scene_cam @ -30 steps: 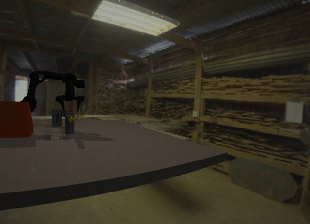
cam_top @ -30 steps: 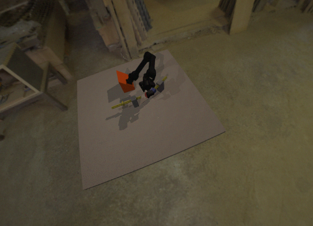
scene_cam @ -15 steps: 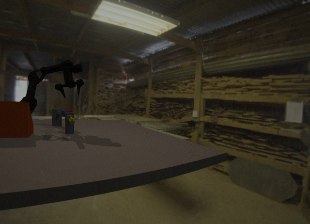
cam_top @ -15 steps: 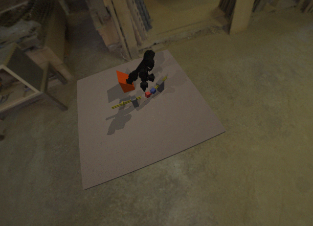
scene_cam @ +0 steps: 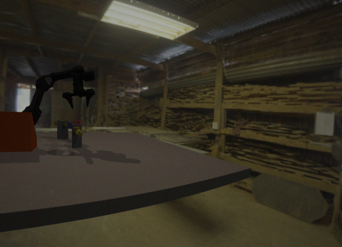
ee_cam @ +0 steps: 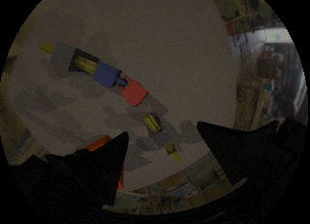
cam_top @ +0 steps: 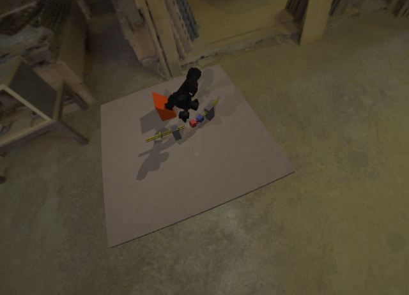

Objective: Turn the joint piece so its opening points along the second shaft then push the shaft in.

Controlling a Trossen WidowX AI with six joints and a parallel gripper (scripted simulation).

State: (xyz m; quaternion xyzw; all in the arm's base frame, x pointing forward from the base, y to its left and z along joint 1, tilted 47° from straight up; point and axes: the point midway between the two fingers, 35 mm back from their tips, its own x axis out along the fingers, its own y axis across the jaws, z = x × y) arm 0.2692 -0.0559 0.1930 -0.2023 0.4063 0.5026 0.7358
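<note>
The red square joint piece is 1 cm behind my gripper tip, 4 cm to the left of it and 10 cm below it.
</note>
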